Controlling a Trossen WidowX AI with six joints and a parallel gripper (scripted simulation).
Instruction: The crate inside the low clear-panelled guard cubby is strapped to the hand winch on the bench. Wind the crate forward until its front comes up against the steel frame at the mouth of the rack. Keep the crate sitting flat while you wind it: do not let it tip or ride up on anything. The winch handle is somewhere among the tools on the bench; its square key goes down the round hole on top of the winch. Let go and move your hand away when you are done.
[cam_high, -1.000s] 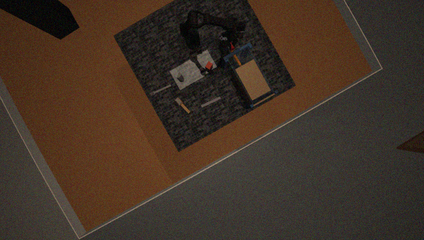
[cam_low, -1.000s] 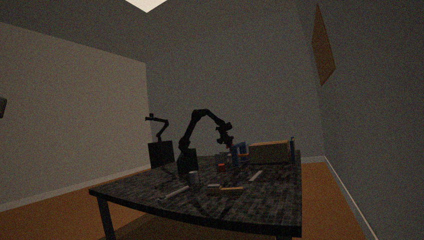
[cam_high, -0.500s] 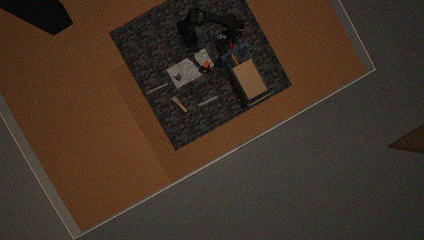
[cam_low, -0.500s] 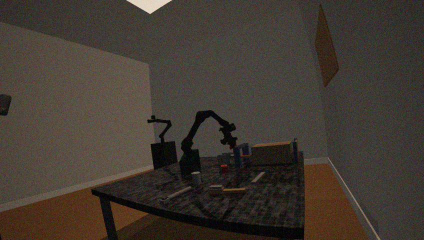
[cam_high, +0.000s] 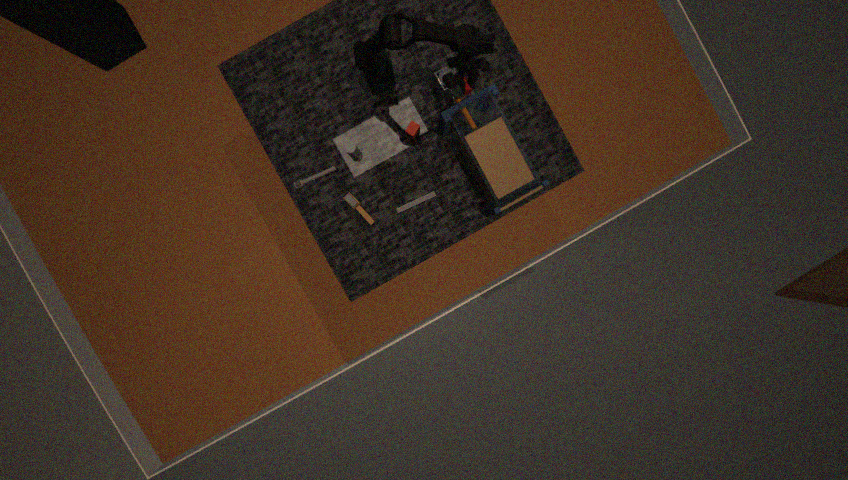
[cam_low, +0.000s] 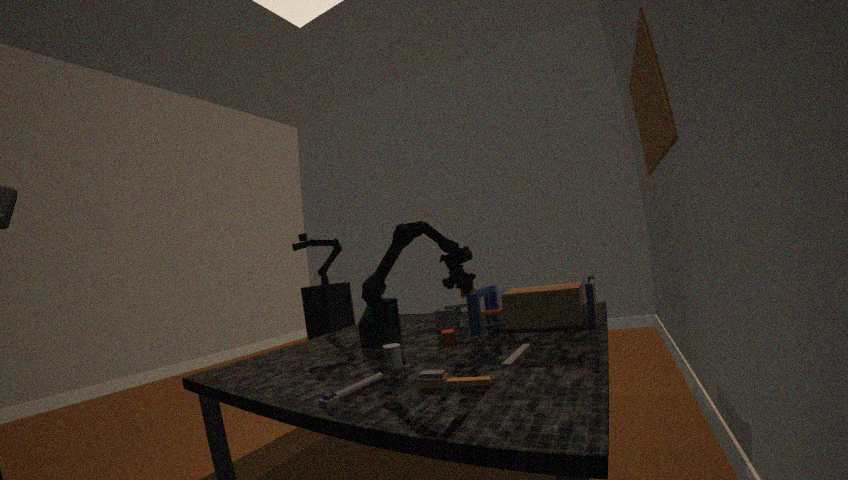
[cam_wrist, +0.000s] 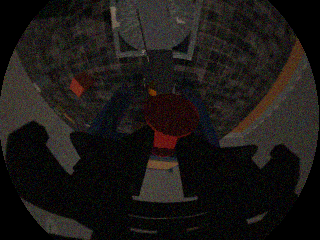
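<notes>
Now: the winch handle 5 cm behind my gripper tip, 3 cm below it and 1 cm to the right of it. From my gripper tip the other things lie so: red grip: 1 cm behind; then blue steel frame: 5 cm ahead, 3 cm below, 2 cm to the right; then winch: 13 cm behind, 10 cm below, 3 cm to the right.
</notes>
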